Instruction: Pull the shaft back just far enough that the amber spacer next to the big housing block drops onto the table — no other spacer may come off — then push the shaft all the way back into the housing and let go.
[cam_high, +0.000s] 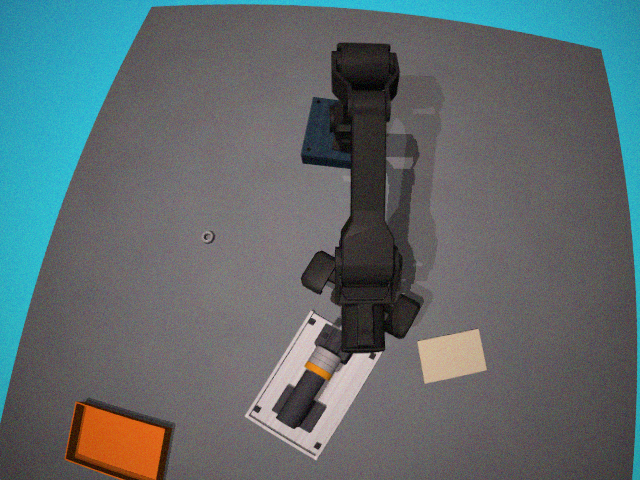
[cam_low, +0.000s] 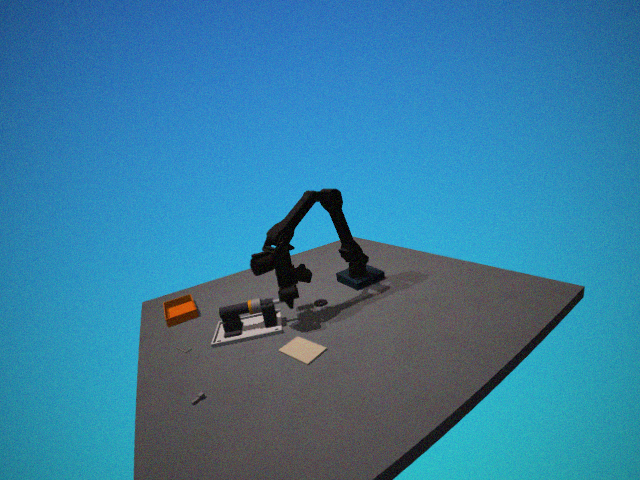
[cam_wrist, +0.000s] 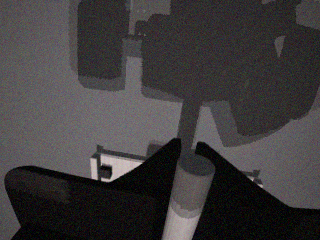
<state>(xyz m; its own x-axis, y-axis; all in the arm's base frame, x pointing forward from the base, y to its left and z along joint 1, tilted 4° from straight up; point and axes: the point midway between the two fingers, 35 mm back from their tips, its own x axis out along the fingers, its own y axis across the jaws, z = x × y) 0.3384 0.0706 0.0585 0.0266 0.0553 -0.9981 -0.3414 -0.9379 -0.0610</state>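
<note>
My gripper tip is 8 cm short of the shaft, 3 cm to the left of it and 3 cm below it. Round my gripper tip: pad (18 cm to the left, 6 cm ahead, 4 cm below); grey spacer (11 cm ahead, 4 cm to the right, 3 cm above); amber spacer (13 cm ahead, 5 cm to the right, 3 cm above).
</note>
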